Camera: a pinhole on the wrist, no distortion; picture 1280 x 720 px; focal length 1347.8 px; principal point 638.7 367.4 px. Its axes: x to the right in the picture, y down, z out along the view. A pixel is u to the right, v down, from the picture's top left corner.
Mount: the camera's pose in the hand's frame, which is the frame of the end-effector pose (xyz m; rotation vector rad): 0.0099 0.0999 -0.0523 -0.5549 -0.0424 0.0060
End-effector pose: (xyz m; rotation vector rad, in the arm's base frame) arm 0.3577 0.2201 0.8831 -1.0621 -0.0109 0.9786
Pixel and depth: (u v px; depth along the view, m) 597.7 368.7 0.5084
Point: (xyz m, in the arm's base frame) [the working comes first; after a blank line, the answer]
In the camera's frame: -0.0155 0.0005 0.5084

-0.0714 0.5228 0.8243
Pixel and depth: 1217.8 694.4 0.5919
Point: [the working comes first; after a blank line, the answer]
In the camera's frame: 0.2543 0.1436 0.5919

-0.0279 0.7293 0.5883
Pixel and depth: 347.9 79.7 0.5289
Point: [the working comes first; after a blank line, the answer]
In the camera's frame: -0.1141 -0.1129 0.5289

-0.1056 0.4972 0.9698
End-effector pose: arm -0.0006 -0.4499 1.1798 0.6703 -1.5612 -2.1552
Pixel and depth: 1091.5 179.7 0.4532
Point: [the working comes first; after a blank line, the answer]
In the camera's frame: 0.1523 -0.0631 0.4532

-0.3241 -0.3336 1.5305
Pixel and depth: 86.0 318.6 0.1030
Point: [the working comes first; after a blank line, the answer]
In the camera's frame: -0.0422 -0.0037 0.1030

0.0136 -0.4470 1.3378
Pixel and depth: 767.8 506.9 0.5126
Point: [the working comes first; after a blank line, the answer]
In the camera's frame: 0.0491 0.0531 0.5126

-0.2260 -0.3235 1.6645
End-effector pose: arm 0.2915 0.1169 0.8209 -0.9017 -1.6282 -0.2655
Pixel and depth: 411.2 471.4 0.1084
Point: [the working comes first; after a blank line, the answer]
In the camera's frame: -0.0183 0.0084 0.1084

0.3768 0.2434 0.7508
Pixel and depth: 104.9 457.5 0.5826
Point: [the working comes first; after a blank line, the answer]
In the camera's frame: -0.2307 0.0389 0.5826

0.2831 0.5655 0.3528
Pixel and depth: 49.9 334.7 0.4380
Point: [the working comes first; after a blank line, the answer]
In the camera's frame: -0.1913 -0.0106 0.4380

0.2735 0.4459 0.4555
